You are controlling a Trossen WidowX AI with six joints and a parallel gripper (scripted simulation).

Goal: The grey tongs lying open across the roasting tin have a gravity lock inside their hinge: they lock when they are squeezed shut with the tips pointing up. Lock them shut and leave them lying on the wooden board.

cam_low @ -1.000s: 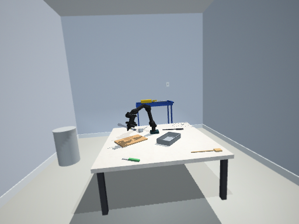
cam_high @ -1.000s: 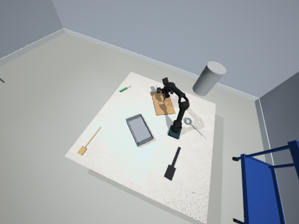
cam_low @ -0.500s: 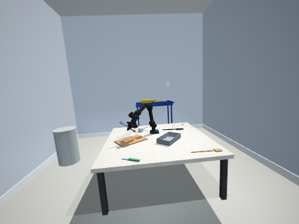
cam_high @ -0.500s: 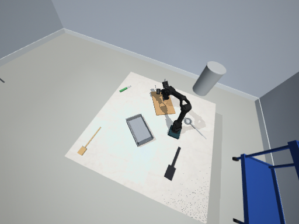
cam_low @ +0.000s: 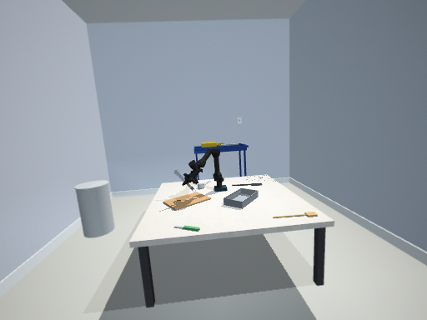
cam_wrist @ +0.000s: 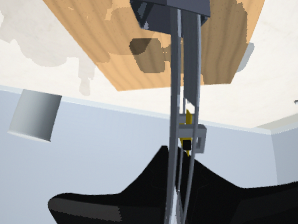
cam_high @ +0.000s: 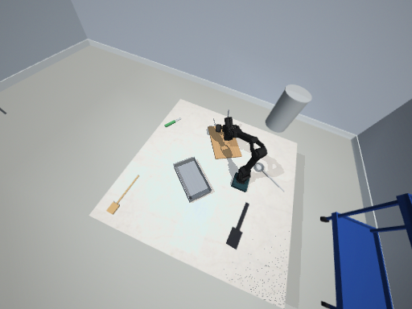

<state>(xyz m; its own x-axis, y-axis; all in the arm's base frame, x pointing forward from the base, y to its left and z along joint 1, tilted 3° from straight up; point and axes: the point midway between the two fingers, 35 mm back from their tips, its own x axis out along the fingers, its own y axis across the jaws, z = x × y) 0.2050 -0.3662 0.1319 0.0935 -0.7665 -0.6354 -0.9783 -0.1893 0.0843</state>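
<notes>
My gripper tip is now 2 cm past the wooden board, 3 cm to the right of it and 15 cm above it. Also, from my gripper tip: black spatula 23 cm behind, 73 cm to the left, 15 cm below; then green-handled tool 48 cm ahead, 5 cm to the right, 15 cm below; then grey roasting tin 17 cm ahead, 48 cm to the left, 13 cm below.
</notes>
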